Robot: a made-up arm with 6 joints.
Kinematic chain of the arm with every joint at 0, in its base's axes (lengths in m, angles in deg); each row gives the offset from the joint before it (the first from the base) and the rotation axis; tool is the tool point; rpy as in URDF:
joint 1: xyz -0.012 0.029 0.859 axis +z
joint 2: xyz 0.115 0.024 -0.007 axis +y
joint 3: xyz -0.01 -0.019 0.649 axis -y
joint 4: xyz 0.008 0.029 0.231 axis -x
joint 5: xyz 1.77 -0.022 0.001 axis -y
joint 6: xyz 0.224 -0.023 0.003 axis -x
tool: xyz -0.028 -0.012 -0.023 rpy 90 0 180
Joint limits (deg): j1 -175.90..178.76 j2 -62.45..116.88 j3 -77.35..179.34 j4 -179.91..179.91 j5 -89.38..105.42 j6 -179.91..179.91
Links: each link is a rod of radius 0.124 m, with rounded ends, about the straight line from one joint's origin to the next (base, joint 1, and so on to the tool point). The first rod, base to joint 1, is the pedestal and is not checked.
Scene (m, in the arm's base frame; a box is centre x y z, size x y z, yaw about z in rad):
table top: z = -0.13
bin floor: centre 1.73 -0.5 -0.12 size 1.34 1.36 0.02 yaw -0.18
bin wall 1: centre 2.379 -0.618 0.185 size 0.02 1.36 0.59 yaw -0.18
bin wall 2: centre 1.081 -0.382 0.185 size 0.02 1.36 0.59 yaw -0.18
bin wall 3: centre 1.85 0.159 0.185 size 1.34 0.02 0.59 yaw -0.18
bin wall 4: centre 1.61 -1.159 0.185 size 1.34 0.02 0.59 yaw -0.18
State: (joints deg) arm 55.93 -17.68 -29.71 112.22 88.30 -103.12
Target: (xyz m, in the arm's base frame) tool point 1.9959 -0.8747 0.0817
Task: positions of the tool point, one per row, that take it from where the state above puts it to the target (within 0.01 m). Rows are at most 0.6 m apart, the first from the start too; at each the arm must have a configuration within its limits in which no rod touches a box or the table.
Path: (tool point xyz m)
1: 1.1720 1.3821 1.2147
2: 1.5497 1.0891 1.1506
3: 1.8486 0.6897 1.0744
4: 2.0373 0.2060 0.9851
5: 2.0911 -0.3287 0.8846
6: 1.9959 -0.8747 0.7725
7: 2.0227 -0.8888 0.4334
8: 1.9958 -0.8747 0.0816

